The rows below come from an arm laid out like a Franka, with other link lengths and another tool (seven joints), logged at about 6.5 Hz.
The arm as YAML. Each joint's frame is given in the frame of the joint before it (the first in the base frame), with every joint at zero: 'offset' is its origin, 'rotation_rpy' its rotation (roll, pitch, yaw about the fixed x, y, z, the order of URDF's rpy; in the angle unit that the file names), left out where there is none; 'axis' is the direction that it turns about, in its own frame. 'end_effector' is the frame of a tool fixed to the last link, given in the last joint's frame.
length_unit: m
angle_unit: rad
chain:
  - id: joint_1
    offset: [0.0, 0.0, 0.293]
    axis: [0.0, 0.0, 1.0]
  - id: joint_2
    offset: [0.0, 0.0, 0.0]
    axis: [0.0, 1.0, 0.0]
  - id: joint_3
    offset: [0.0, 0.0, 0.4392]
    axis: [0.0, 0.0, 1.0]
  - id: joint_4
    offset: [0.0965, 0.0, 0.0]
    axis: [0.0, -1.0, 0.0]
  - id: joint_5
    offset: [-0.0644, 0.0, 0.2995]
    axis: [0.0, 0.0, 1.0]
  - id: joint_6
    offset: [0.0, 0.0, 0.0]
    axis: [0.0, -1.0, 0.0]
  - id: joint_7
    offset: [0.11, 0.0, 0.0]
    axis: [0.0, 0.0, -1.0]
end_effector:
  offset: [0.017, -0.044, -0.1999]
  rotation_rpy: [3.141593, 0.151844, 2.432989]
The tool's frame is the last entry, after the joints.
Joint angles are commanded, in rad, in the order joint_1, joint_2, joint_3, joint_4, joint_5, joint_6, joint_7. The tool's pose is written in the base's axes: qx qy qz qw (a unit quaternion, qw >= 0); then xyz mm. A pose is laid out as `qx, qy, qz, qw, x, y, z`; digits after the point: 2 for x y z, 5 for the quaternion.
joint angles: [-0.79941, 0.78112, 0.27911, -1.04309, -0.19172, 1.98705, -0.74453]
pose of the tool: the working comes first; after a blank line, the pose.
Where each joint sits with the arm in this pose, in the base's axes (m; each line is computed from the numbers above, not from the rounded line before):
joint_1: 0.0000 0.0000 0.2930
joint_2: 0.0000 0.0000 0.2930
joint_3: 0.2156 -0.2217 0.6049
joint_4: 0.2806 -0.2504 0.5396
joint_5: 0.5343 -0.4219 0.5330
joint_6: 0.5343 -0.4219 0.5330
joint_7: 0.6261 -0.4790 0.5535
the tool: 0.6829 -0.5368 0.3647

0.25317, 0.95259, -0.04242, 0.16332, 682.93, -536.77, 364.74
